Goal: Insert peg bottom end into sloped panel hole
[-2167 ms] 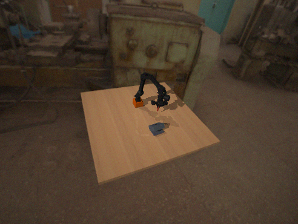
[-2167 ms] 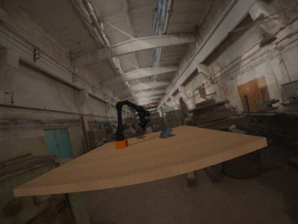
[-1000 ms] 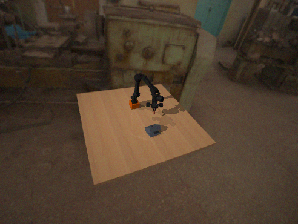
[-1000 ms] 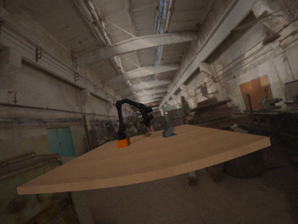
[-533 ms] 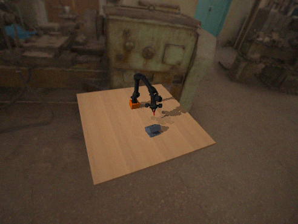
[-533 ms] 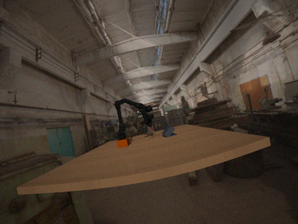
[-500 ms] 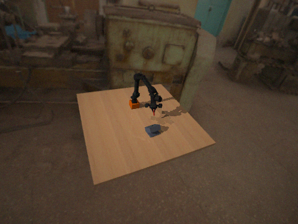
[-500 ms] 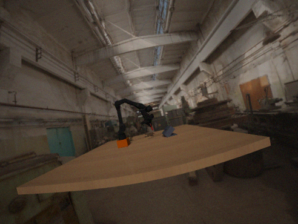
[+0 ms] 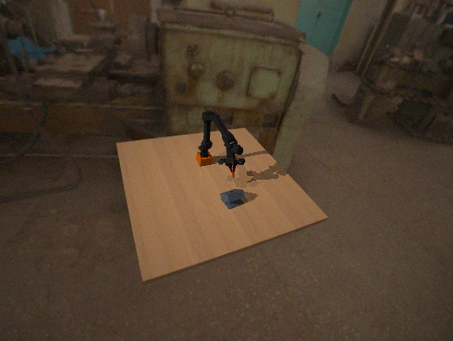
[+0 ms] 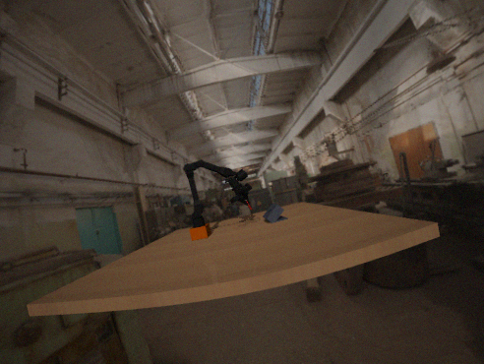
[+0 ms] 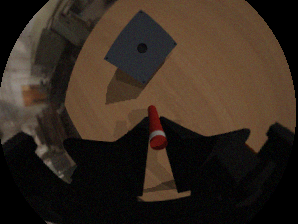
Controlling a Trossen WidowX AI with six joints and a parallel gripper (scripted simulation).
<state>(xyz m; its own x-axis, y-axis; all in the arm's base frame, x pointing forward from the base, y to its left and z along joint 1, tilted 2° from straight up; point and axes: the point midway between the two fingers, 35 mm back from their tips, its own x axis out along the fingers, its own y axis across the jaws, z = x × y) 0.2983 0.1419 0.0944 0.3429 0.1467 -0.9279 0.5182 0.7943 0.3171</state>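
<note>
Right now the blue-grey sloped panel is 150 mm ahead of my gripper tip, 40 mm to the right of it and 90 mm below it.
</note>
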